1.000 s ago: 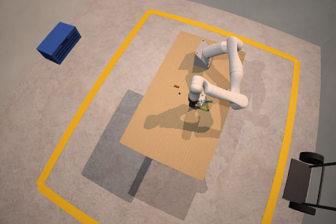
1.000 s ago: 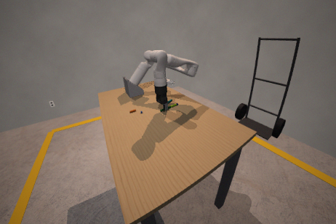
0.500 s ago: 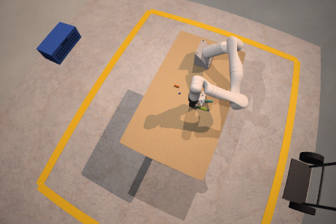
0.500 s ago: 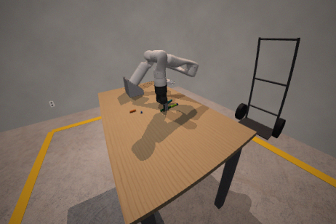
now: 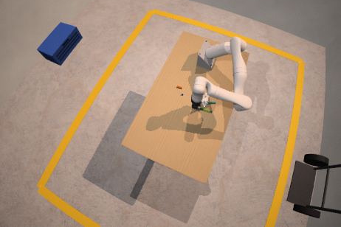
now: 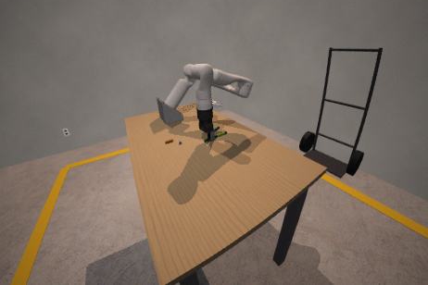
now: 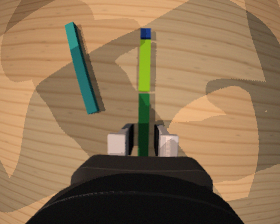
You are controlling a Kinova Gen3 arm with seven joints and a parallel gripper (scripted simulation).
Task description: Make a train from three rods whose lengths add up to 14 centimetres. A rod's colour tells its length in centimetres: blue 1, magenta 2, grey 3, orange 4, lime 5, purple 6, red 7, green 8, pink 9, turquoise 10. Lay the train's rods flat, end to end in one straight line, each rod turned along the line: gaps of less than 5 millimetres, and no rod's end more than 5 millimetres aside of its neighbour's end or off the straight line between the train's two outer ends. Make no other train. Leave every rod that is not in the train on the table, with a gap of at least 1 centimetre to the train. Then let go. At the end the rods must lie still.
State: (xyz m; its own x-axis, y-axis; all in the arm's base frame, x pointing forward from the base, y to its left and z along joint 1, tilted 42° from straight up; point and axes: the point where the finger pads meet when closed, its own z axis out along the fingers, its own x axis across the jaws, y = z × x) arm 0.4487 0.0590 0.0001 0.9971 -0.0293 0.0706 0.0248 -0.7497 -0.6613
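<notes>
Right now the green rod is 10 mm below my hand. Round my hand: orange rod 190 mm to the right, 110 mm behind, 10 mm below; then lime rod 70 mm to the left, 10 mm below; then turquoise rod 70 mm to the left, 70 mm behind, 10 mm below.
</notes>
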